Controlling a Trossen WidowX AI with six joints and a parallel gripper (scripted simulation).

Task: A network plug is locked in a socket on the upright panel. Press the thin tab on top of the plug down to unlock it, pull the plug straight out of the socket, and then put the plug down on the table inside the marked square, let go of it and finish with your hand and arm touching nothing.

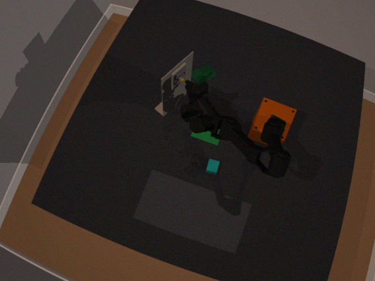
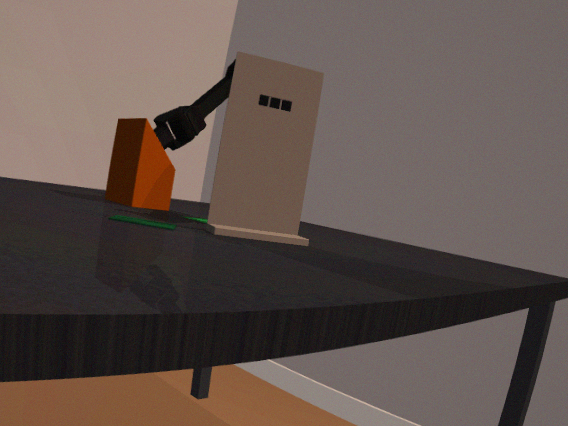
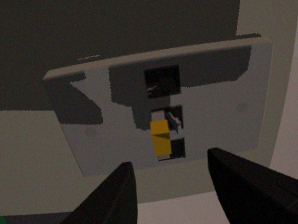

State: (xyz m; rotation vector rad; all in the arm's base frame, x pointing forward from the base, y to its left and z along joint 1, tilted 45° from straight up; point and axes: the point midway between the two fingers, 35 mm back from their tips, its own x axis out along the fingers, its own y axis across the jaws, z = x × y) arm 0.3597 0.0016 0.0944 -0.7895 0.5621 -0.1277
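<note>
The network plug lies 3 cm ahead of my gripper tip and 1 cm to the right of it. From my gripper tip the other things lie so: teal cube: 22 cm below, 22 cm behind, 18 cm to the left; beige upright panel: 9 cm below, 5 cm ahead, 2 cm to the right; dark green square: 23 cm below, 21 cm to the right.
</note>
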